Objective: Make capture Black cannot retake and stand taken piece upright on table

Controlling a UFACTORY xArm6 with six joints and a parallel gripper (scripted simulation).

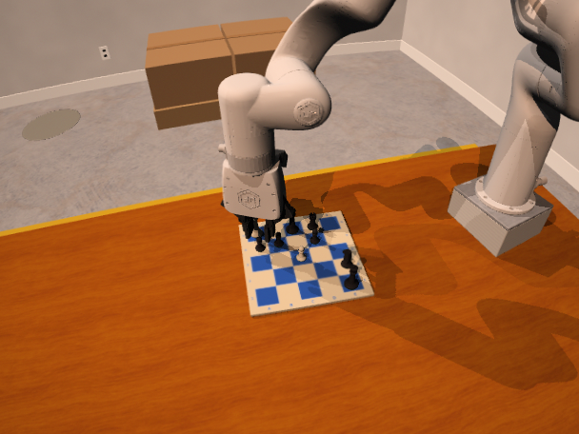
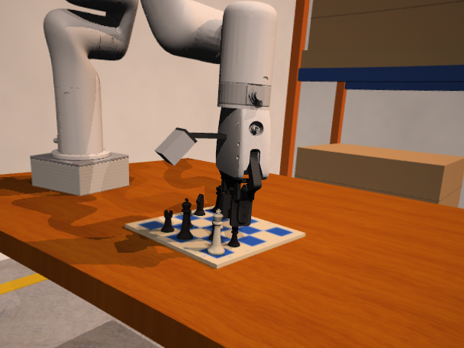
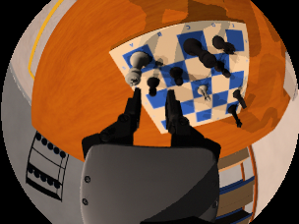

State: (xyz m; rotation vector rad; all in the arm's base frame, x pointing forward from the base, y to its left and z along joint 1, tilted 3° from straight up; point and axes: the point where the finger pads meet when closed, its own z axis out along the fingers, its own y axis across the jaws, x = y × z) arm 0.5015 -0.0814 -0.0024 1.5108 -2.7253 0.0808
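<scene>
The tall white piece lies 4 cm to the right of my hand and 3 cm below it. From my hand the other things lie so: white pawn 7 cm behind, 5 cm to the left, 4 cm below; then blue-and-cream chessboard 7 cm behind, 5 cm to the left, 6 cm below; then black tall piece 7 cm behind, 3 cm to the right, 3 cm below.
</scene>
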